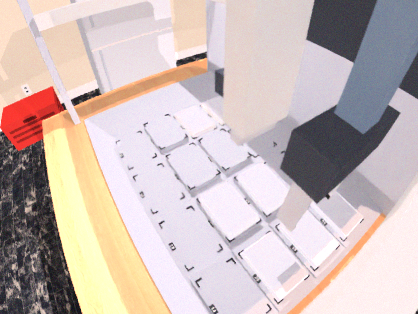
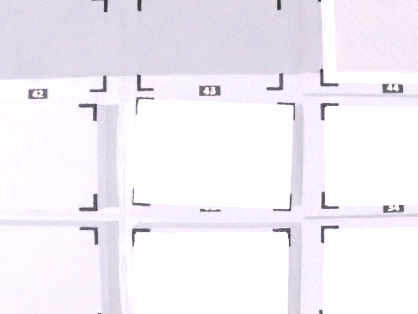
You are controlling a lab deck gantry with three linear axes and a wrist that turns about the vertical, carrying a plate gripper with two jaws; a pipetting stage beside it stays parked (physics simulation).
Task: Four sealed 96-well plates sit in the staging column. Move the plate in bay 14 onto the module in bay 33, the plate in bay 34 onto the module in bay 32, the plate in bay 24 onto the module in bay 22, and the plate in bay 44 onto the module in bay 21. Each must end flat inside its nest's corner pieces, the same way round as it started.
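Places are measured from the robot's base along level axes (x ahead, y left, z up), in millimetres.
Pixels of known places: gripper, fingertip midpoint: (image 1: 305, 206); robot's base at its link origin: (image 1: 116, 142).
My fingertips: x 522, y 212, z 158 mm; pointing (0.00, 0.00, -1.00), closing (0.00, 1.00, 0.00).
For each thing: its top centre in the pictures, then the offset to it from my fingertips. "spot": a spot on its surface instead.
- bay 24 at a spot on its surface: (image 2: 370, 275) (image 1: 268, 251) spot: 5 mm ahead, 56 mm right, 129 mm down
- bay 34 at a spot on its surface: (image 2: 370, 155) spot: 3 mm ahead, 45 mm left, 129 mm down
- bay 44 at a spot on its surface: (image 2: 380, 40) spot: 14 mm ahead, 142 mm left, 129 mm down
- Bay 14 at a spot on its surface: (image 1: 227, 285) spot: 10 mm ahead, 166 mm right, 143 mm down
- white plate at its top centre: (image 2: 213, 154) (image 1: 265, 184) 127 mm back, 47 mm left, 125 mm down
- bay 32 at its top centre: (image 2: 20, 157) (image 1: 224, 147) 294 mm back, 45 mm left, 136 mm down
- bay 22 at its top centre: (image 2: 24, 278) (image 1: 191, 163) 294 mm back, 62 mm right, 136 mm down
- bay 21 at its top centre: (image 1: 164, 129) 458 mm back, 63 mm right, 136 mm down
- Bay 23 at a spot on its surface: (image 2: 210, 275) (image 1: 232, 204) spot: 130 mm back, 51 mm right, 125 mm down
- lighter block at its top centre: (image 1: 194, 118) 458 mm back, 45 mm left, 144 mm down
- Bay 43 at a spot on its surface: (image 2: 210, 40) spot: 129 mm back, 153 mm left, 158 mm down
My gripper (image 1: 310, 210) is raised over the staging column around bays 24 and 34. One jaw shows near the end of the dark body, the other is mostly hidden; they stand apart with no plate between them. Sealed plates lie in bay 24 (image 1: 270, 260) (image 2: 370, 275), bay 34 (image 1: 312, 245) (image 2: 370, 155) and bay 44 (image 1: 345, 215) (image 2: 380, 40). Bay 14 (image 1: 227, 285) shows no plate. A white plate (image 1: 265, 187) (image 2: 215, 155) lies flat inside the corners at bay 33. The modules in bay 32 (image 1: 225, 150), bay 22 (image 1: 192, 166) and bay 21 (image 1: 166, 132) show bare tops.
Bay 23 (image 1: 229, 211) (image 2: 210, 275) holds a bright white-topped module beside bay 33. A lighter block (image 1: 195, 120) stands at bay 31. The pale pipetting stage (image 1: 265, 65) rises behind bay 32. Bay 43 (image 2: 210, 40) is in shade.
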